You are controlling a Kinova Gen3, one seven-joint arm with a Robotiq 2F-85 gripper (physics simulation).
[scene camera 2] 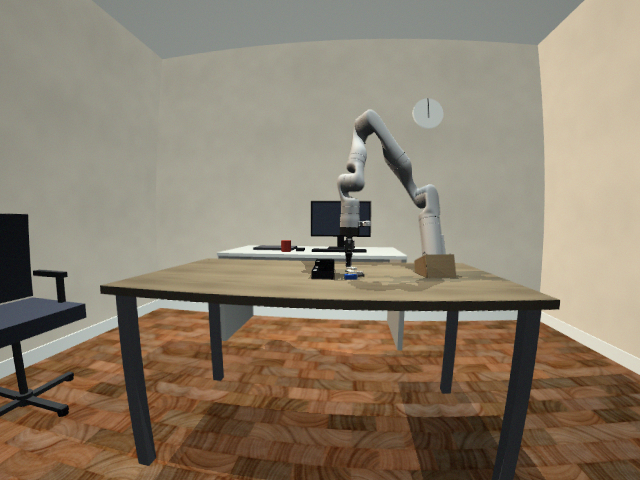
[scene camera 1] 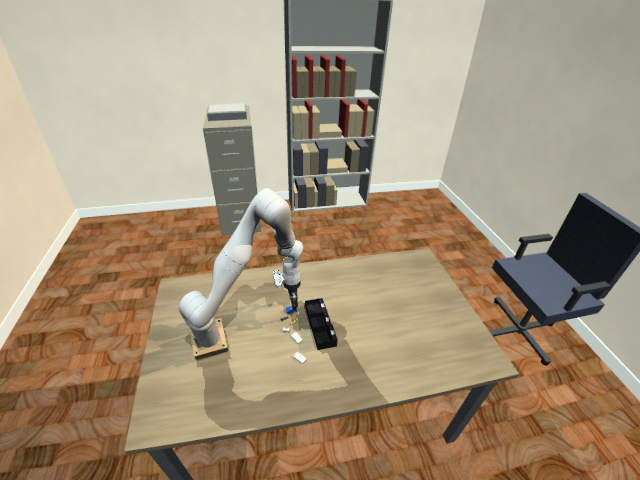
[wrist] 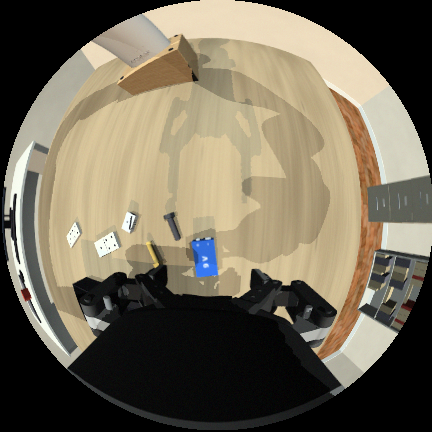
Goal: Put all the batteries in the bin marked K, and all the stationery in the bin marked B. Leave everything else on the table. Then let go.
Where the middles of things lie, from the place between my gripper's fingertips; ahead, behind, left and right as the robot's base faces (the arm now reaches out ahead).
Scene:
The blue 9 V battery (wrist: 203, 249) lies 4 cm below my hand and 1 cm behind it. From my hand the other things lie so: black three-compartment bin tray (scene camera 1: 323, 331) (12 cm to the right, 9 cm ahead, 3 cm below).

